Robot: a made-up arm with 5 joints.
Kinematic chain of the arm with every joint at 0, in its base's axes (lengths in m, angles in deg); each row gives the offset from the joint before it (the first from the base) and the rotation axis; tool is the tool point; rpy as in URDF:
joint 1: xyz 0.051 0 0.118 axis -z
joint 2: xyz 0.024 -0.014 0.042 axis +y
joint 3: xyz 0.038 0 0.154 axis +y
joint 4: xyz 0.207 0 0.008 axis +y
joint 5: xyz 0.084 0.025 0 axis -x
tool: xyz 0 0 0 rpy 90 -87.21 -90
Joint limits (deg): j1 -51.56..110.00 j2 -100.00..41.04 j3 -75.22..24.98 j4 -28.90..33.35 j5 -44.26..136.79
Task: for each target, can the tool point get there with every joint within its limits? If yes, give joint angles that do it. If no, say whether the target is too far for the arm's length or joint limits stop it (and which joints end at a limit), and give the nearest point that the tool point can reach.
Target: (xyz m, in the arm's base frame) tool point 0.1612 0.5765 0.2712
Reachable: no: too far | nearest point 0.1296 0.4112 0.2406 | short by 0.171 m
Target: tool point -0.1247 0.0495 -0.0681
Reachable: no: joint limits stop it (at a limit: joint 1, joint 2, joint 3, joint 4) | nearest point -0.0179 -0.2213 -0.0176 | short by 0.296 m
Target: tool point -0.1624 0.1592 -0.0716
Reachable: no: joint limits stop it (at a limit: joint 2, joint 3, joint 4) | nearest point -0.2841 0.2500 0.1456 | short by 0.265 m
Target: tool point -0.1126 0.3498 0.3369
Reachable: yes | joints 63.31 -88.57 -58.76 -11.71 32.58
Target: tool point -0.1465 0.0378 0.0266
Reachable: no: joint limits stop it (at a limit: joint 2, joint 3, joint 4) | nearest point -0.3596 0.0786 0.1456 | short by 0.247 m
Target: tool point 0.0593 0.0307 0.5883
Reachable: yes | joints 84.92 -42.02 -37.46 -16.64 -15.17
